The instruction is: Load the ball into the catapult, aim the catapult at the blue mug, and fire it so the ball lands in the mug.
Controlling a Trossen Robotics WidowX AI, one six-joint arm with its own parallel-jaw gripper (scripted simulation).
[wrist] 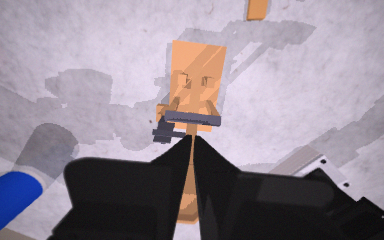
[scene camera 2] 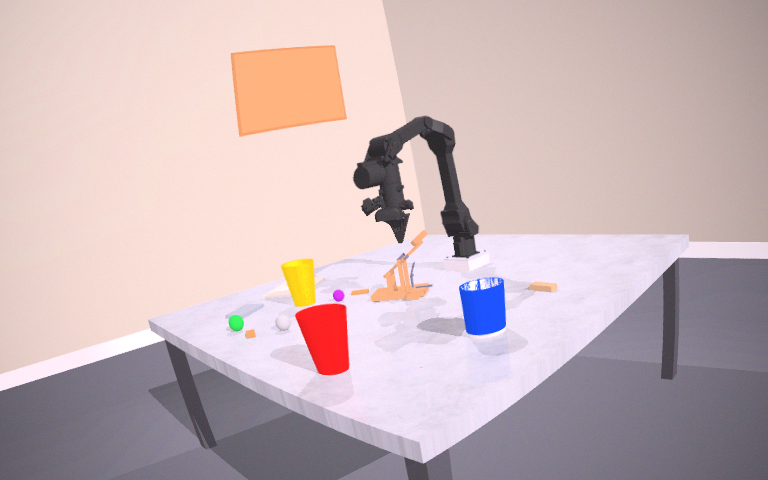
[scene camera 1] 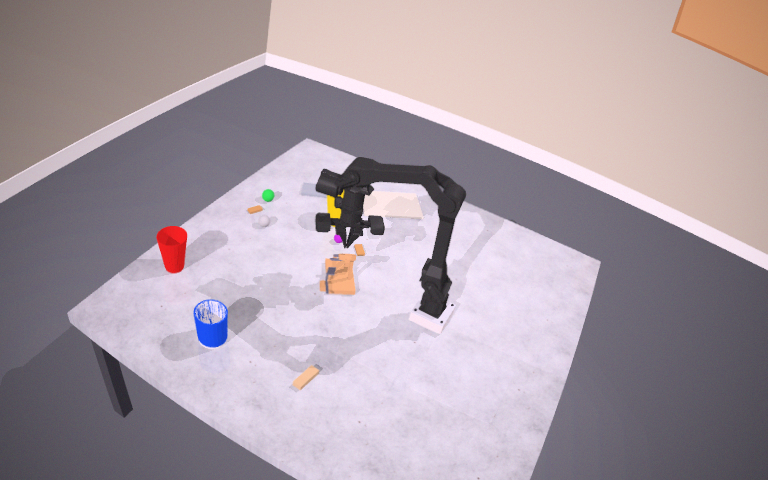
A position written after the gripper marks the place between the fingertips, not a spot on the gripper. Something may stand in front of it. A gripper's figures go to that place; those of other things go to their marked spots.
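Gripper (scene camera 2: 400, 243), 1.52 m from the lens. Blue mug (scene camera 2: 483, 305), 1.10 m from the lens.
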